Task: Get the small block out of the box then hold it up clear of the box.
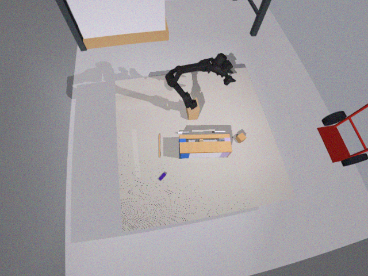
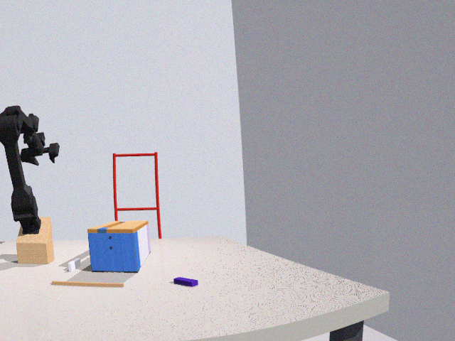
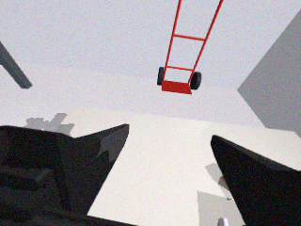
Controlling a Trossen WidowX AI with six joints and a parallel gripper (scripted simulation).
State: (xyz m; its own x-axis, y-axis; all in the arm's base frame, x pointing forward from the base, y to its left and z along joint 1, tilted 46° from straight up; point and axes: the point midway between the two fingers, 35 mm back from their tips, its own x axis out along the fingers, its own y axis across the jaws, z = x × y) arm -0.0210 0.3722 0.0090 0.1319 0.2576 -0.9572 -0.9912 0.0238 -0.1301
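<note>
Now: the box 330 mm ahead of my gripper tip, 260 mm to the right of it and 320 mm below it. Round my gripper tip: thin wooden stick: 270 mm ahead, 600 mm to the right, 380 mm below.
</note>
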